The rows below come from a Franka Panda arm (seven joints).
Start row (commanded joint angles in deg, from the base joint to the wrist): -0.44, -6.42, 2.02, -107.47, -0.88, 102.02, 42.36
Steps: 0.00, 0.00, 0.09, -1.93, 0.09, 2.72, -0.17; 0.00, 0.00, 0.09, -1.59, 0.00, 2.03, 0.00; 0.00, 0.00, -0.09, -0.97, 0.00, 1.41, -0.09; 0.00, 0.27, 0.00, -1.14, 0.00, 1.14, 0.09; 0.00, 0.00, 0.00, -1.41, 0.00, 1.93, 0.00; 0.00, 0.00, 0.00, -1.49, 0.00, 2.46, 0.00; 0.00, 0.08, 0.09, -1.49, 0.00, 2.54, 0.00
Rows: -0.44, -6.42, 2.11, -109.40, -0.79, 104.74, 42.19; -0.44, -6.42, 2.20, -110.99, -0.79, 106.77, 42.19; -0.44, -6.42, 2.11, -111.96, -0.79, 108.18, 42.10; -0.44, -6.15, 2.11, -113.10, -0.79, 109.32, 42.19; -0.44, -6.15, 2.11, -114.51, -0.79, 111.25, 42.19; -0.44, -6.15, 2.11, -116.00, -0.79, 113.71, 42.19; -0.44, -6.07, 2.20, -117.49, -0.79, 116.25, 42.19
